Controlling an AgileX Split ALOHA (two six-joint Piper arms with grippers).
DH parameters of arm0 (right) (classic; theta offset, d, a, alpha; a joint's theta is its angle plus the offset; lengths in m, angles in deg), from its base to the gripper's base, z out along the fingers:
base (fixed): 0 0 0 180
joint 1: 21.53 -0.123 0 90
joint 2: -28.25 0 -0.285 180
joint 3: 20.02 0 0.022 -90
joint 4: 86.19 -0.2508 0 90
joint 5: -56.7 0 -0.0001 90
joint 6: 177.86 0.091 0 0
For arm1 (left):
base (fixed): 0 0 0 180
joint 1: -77.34 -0.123 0 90
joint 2: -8.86 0 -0.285 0
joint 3: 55.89 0 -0.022 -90
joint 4: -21.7 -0.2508 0 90
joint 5: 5.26 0 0.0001 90
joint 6: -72.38 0.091 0 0
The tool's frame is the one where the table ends.
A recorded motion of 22 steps. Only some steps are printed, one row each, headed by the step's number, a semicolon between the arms.
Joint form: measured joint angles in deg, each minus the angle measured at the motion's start. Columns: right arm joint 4, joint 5, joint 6, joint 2, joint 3, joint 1; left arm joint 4, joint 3, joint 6, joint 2, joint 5, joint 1.
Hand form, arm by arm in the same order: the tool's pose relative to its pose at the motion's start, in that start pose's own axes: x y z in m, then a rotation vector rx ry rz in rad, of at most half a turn. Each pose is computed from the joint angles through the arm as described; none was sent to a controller.
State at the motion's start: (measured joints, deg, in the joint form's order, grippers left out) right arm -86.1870 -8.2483 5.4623 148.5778 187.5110 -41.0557; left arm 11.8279 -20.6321 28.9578 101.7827 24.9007 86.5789
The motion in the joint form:
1: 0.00 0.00 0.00 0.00 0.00 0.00; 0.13 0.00 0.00 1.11 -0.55 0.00
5: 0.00 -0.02 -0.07 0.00 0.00 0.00; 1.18 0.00 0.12 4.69 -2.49 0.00
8: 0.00 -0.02 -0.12 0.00 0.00 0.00; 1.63 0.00 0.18 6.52 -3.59 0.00
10: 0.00 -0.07 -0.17 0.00 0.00 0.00; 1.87 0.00 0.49 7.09 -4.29 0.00
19: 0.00 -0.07 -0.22 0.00 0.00 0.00; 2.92 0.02 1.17 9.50 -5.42 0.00
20: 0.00 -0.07 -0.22 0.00 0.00 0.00; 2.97 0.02 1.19 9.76 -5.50 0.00
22: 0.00 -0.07 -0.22 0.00 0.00 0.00; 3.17 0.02 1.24 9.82 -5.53 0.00
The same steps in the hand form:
1: 0.0000 0.0000 0.0000 0.0000 0.0000 0.0000; 0.0003 -0.0006 0.0051 -0.0036 0.0096 -0.0003
5: 0.0000 0.0000 0.0000 0.0000 0.0003 -0.0012; 0.0021 -0.0026 0.0216 -0.0100 0.0419 -0.0095
8: 0.0000 0.0000 0.0000 0.0000 0.0003 -0.0021; 0.0032 -0.0034 0.0300 -0.0128 0.0562 -0.0133
10: 0.0001 0.0000 0.0000 0.0001 0.0012 -0.0030; 0.0032 -0.0040 0.0327 -0.0089 0.0566 -0.0112
19: 0.0001 0.0000 0.0000 0.0001 0.0012 -0.0038; 0.0057 -0.0046 0.0438 -0.0145 0.0818 -0.0135
20: 0.0001 0.0000 0.0000 0.0001 0.0012 -0.0038; 0.0060 -0.0046 0.0450 -0.0159 0.0847 -0.0137
22: 0.0001 0.0000 0.0000 0.0001 0.0012 -0.0038; 0.0061 -0.0047 0.0453 -0.0152 0.0861 -0.0159

